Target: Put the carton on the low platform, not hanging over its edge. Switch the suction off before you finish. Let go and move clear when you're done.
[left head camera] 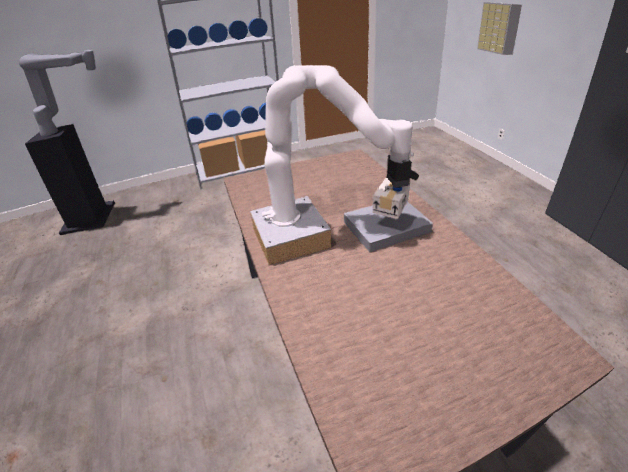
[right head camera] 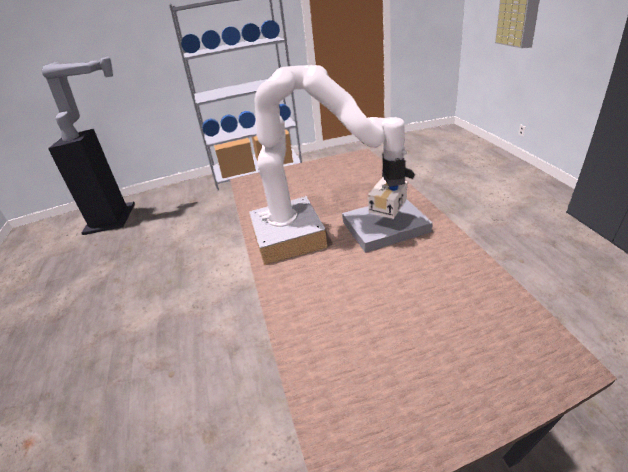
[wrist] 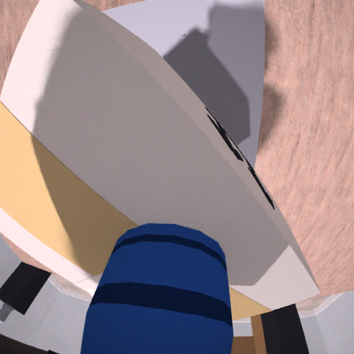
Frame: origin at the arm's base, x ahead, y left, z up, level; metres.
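Seen in the pictures: hand, its tool point: (left head camera: 396, 191) (right head camera: 393, 190); arm's base, origin of its link: (left head camera: 285, 217) (right head camera: 282, 217).
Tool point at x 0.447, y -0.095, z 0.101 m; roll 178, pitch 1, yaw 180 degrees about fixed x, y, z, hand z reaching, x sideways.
Observation:
Pixels of each thing's top centre, then the offset from my tool point to it. Level surfaces: height alone.
- white carton, centre of its top: (right head camera: 388, 187) (left head camera: 392, 187) dx -0.017, dy +0.008, dz +0.016 m
- low grey platform, centre of its top: (right head camera: 386, 217) (left head camera: 387, 218) dx -0.012, dy +0.035, dz -0.150 m
- brown table, height of its surface: dz -0.198 m
The white carton (left head camera: 388, 200) (right head camera: 385, 199) (wrist: 125, 135), with a tan tape band and black arrows, hangs slightly tilted from my suction cup. My gripper (left head camera: 398, 188) (right head camera: 393, 186) (wrist: 165, 235) is shut on it, the blue cup pressed on the carton's top. The low grey platform (left head camera: 373, 238) (right head camera: 370, 238) (wrist: 235, 20) lies below the carton. The carton is a little above the platform's back part, and its shadow falls on the platform. In the wrist view the carton hides much of the platform.
The arm's base block (left head camera: 299, 247) (right head camera: 294, 246) stands left of the platform on the brown table (left head camera: 406, 314) (right head camera: 395, 314). A shelf rack (left head camera: 178, 93) (right head camera: 192, 93) with blue discs and boxes stands behind, and another arm on a black pedestal (left head camera: 65, 177) (right head camera: 88, 177) stands at the left.

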